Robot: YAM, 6 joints.
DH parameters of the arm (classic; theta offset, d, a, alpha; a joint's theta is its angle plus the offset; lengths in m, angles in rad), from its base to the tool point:
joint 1: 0 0.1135 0.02 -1.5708
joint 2: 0 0 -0.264 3.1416
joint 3: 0.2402 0 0.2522 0
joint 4: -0.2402 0 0.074 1.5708
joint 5: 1.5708 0 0 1.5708
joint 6: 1.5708 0.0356 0 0
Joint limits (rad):
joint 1: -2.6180..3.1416
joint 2: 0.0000..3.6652
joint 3: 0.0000..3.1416
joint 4: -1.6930..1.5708
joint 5: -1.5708..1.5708
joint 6: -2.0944..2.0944
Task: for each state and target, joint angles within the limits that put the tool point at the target. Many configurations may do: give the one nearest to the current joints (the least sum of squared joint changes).
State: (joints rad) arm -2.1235 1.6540 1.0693 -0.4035 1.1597 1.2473
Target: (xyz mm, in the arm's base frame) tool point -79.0 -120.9 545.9
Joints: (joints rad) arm -1.9214 1.0209 1.5897 -0.2833 1.1621 1.2473
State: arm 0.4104 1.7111 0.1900 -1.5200 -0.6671 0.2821
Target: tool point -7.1 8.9 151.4
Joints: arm 0.4241 1.8625 0.0613 -1.6930 -0.3151 0.2821
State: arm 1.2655 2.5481 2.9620 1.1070 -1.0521 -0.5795
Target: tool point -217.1 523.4 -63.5
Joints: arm 1.9061 3.3240 2.4370 1.1505 -1.1714 -0.5795
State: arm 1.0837 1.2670 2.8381 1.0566 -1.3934 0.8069
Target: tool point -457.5 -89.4 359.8
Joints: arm 0.2687 0.7250 3.1416 1.3505 -1.4291 0.8069
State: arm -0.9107 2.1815 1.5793 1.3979 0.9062 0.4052
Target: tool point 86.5 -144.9 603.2
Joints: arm -0.8653 1.4434 1.7790 1.5708 0.9098 0.4052
